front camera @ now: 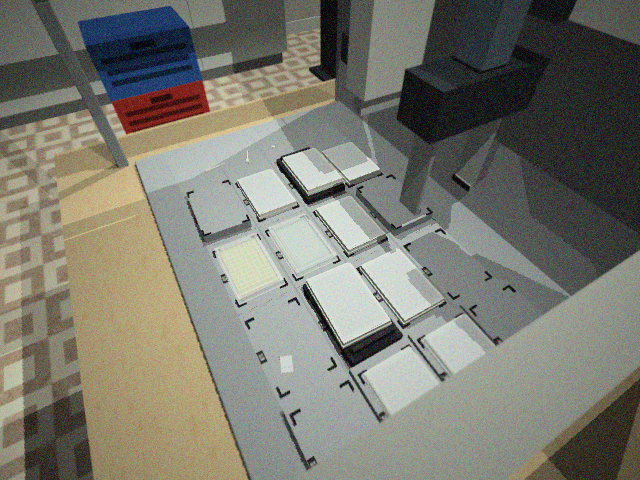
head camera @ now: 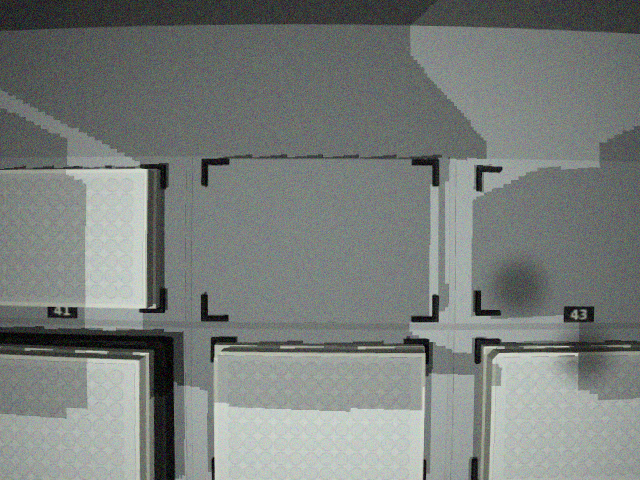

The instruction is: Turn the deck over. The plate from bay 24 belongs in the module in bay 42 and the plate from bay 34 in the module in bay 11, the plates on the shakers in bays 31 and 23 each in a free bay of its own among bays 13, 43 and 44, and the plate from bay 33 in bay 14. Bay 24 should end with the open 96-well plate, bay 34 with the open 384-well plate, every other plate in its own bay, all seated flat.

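Frame: origin at the robot's base, x ahead, y left, z up, level; metres.
Seen in the pictures: gripper, fingertip midpoint: (front camera: 436, 195); robot's base, origin of the base link: (front camera: 189, 200).
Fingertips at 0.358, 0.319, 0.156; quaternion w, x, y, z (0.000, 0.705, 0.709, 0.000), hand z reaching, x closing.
Observation:
Pixels of each thing's top centre, then the offset from my fingertips to it, as dx, dy, dz. "*": a spot on its surface instead.
- bay 42, middle of its top: (head camera: 319, 240) (front camera: 393, 199) -0.130, +0.045, -0.134
- bay 11, surface spot: (front camera: 217, 209) * -0.283, -0.279, -0.137
- bay 24, surface spot: (front camera: 400, 379) * +0.169, -0.171, -0.127
- bay 34, surface spot: (front camera: 454, 343) * +0.166, -0.070, -0.127
- bay 31 plate, middle of its top: (head camera: 29, 429) (front camera: 311, 167) -0.289, -0.060, -0.119
- bay 23 plate, middle of its top: (front camera: 346, 298) +0.029, -0.170, -0.119
- bay 33 plate, middle of its top: (head camera: 591, 419) (front camera: 401, 281) +0.034, -0.062, -0.142
- yellowish gridded plate, middle of its top: (front camera: 247, 263) -0.130, -0.276, -0.142
- pale clear plate, middle of its top: (front camera: 301, 240) -0.130, -0.169, -0.142
- bay 21, surface spot: (front camera: 266, 192) * -0.286, -0.171, -0.142
- bay 32, surface spot: (head camera: 320, 444) (front camera: 343, 223) * -0.129, -0.076, -0.142
- bay 41, surface spot: (head camera: 113, 237) * -0.252, +0.045, -0.142
- small white square, surface spot: (front camera: 285, 363) * +0.060, -0.295, -0.155
In the front view my gripper (front camera: 440, 195) is open and empty, high near the module in bay 42 (front camera: 385, 200) (head camera: 315, 237), which bears no plate. The module in bay 11 (front camera: 217, 209) is bare. White plates lie in bay 24 (front camera: 400, 379) and bay 34 (front camera: 454, 343), each partly hidden by the front beam. The bay 31 plate (front camera: 310, 167) (head camera: 46, 444) and the bay 23 plate (front camera: 348, 304) sit on black shakers. The bay 33 plate (front camera: 392, 279) (head camera: 558, 439) is in its bay. A yellowish gridded plate (front camera: 249, 268) is in bay 12, a pale clear plate (front camera: 302, 245) in bay 22.
White plates also lie in bay 21 (front camera: 266, 192), bay 32 (front camera: 343, 219) (head camera: 320, 444) and bay 41 (front camera: 356, 160) (head camera: 113, 237). A small white square (front camera: 285, 363) lies in bay 13. A grey beam (front camera: 516, 382) crosses the front. Two dark blurs show at the head view's right.

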